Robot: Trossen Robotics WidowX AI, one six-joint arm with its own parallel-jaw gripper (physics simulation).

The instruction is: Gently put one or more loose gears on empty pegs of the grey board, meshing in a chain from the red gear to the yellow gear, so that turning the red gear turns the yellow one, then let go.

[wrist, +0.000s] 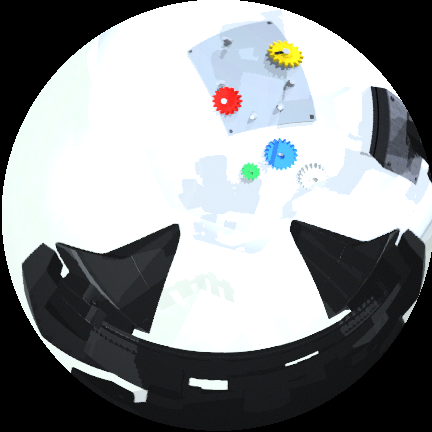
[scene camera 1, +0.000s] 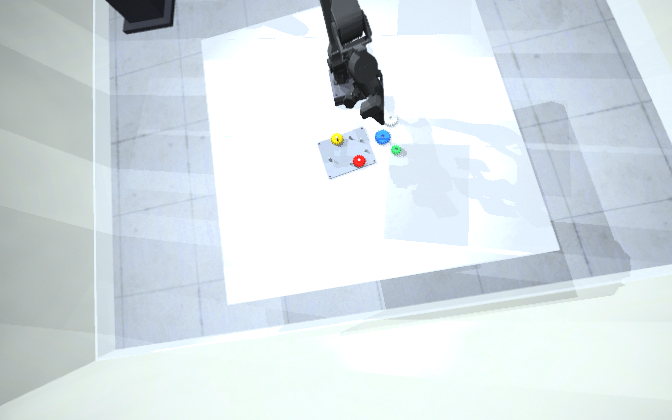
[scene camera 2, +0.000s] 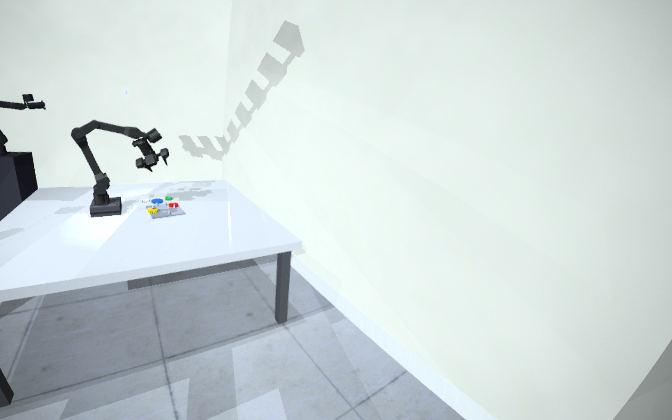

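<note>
The grey board lies on the table, with the red gear and the yellow gear on it, apart. Several bare pegs stand on the board. Beside it lie the loose blue gear, the small green gear and the white gear, pale against the table. My gripper is open and empty, high above the table near the gears.
The arm's base stands on the white table. A dark block stands beyond the table, with another arm above it in the scene camera 2 view. A wall rises past the table's far edge.
</note>
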